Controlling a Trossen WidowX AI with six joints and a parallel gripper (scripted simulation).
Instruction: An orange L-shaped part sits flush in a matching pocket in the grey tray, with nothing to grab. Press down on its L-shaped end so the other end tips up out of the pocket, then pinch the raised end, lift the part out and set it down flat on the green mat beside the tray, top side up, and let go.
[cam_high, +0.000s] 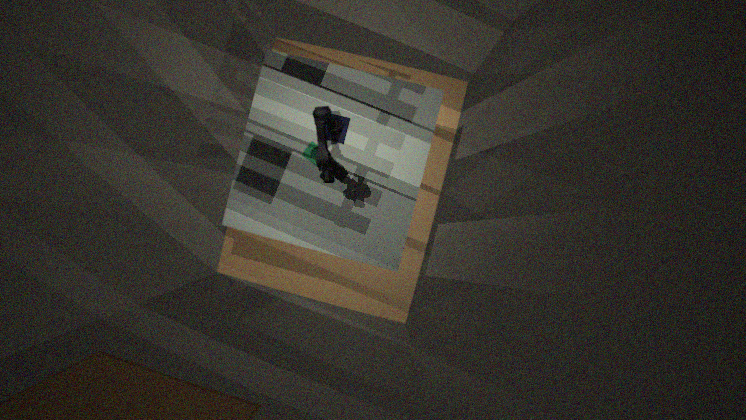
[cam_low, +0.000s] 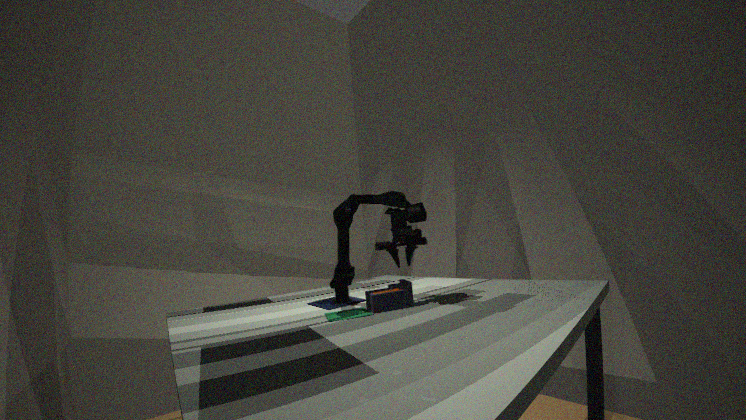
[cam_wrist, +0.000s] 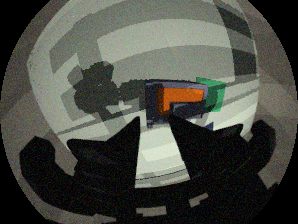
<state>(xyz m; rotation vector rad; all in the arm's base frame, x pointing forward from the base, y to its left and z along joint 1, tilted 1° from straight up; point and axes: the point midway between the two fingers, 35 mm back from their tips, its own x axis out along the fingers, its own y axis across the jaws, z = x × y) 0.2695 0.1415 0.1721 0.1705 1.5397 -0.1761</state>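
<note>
My gripper tip is now 2 cm past the orange L-shaped part, 6 cm to the left of it and 9 cm above it. Also, from my gripper tip: green mat: 6 cm behind, 21 cm to the right, 16 cm below.
</note>
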